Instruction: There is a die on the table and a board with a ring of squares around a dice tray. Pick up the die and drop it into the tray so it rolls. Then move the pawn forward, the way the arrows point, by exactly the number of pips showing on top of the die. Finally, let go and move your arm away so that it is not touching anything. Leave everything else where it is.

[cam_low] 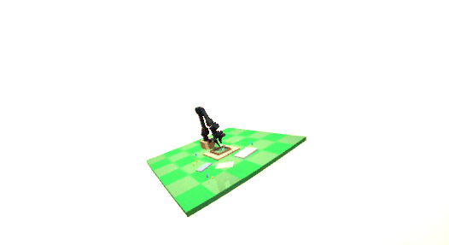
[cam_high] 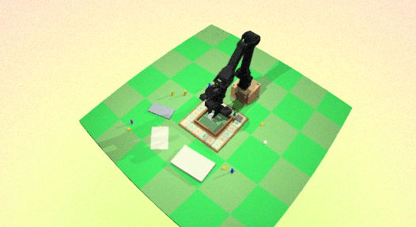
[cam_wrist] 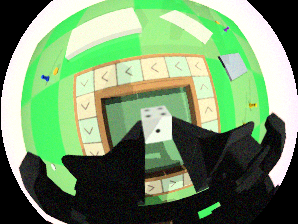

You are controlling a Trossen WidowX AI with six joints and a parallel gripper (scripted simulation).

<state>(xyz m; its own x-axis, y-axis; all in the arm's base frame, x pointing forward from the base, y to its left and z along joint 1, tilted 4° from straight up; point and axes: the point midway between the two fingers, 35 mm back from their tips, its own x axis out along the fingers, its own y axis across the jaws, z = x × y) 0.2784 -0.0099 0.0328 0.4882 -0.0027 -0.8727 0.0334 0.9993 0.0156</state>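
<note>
Right now my gripper tip is 14 cm past the green pawn, 7 cm to the right of it and 5 cm above it. From my gripper tip the other things lie so: green dice tray: 7 cm below, 2 cm behind; then white die: right at my gripper tip; then grey card: 29 cm to the right, 11 cm ahead, 7 cm below.
</note>
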